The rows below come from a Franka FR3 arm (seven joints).
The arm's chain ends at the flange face. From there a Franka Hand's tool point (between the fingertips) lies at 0.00 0.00 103.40 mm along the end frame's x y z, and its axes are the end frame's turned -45 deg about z.
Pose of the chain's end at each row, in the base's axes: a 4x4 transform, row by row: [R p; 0 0 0 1], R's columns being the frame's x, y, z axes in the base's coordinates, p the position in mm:
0.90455 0.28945 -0.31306 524.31; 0.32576 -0.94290 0.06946 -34.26; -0.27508 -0.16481 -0.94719 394.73; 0 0 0 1
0.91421 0.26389 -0.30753 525.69; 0.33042 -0.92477 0.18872 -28.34; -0.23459 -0.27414 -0.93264 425.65; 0 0 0 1
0.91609 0.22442 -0.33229 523.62; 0.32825 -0.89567 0.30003 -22.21; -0.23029 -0.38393 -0.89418 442.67; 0 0 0 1
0.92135 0.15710 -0.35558 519.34; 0.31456 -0.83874 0.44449 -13.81; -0.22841 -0.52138 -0.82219 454.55; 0 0 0 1
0.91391 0.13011 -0.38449 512.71; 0.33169 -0.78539 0.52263 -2.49; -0.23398 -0.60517 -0.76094 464.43; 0 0 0 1
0.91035 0.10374 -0.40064 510.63; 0.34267 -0.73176 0.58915 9.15; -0.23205 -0.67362 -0.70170 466.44; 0 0 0 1
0.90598 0.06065 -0.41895 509.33; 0.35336 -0.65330 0.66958 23.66; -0.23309 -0.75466 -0.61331 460.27; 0 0 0 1
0.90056 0.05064 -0.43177 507.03; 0.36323 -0.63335 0.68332 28.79; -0.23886 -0.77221 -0.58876 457.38; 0 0 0 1
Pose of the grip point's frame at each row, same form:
0.43494 0.84429 -0.31306 491.94; 0.89708 -0.43638 0.06946 -27.08; -0.07797 -0.31105 -0.94719 296.79; 0 0 0 1
0.45985 0.83304 -0.30753 493.89; 0.88755 -0.42027 0.18872 -8.83; 0.02797 -0.35973 -0.93264 329.22; 0 0 0 1
0.48908 0.80646 -0.33229 489.26; 0.86544 -0.40123 0.30003 8.81; 0.10864 -0.43432 -0.89418 350.21; 0 0 0 1
0.54041 0.76258 -0.35558 482.57; 0.81551 -0.37065 0.44449 32.15; 0.20716 -0.53018 -0.82219 369.54; 0 0 0 1
0.55423 0.73823 -0.38449 472.95; 0.78989 -0.32081 0.52263 51.55; 0.26247 -0.59337 -0.76094 385.75; 0 0 0 1
0.57036 0.71707 -0.40064 469.20; 0.75974 -0.27513 0.58915 70.07; 0.31224 -0.64041 -0.70170 393.88; 0 0 0 1
0.59774 0.68351 -0.41895 466.01; 0.71182 -0.21209 0.66958 92.89; 0.36881 -0.69844 -0.61331 396.85; 0 0 0 1
0.60098 0.67260 -0.43177 462.38; 0.70469 -0.19100 0.68332 99.45; 0.37714 -0.71493 -0.58876 396.50; 0 0 0 1

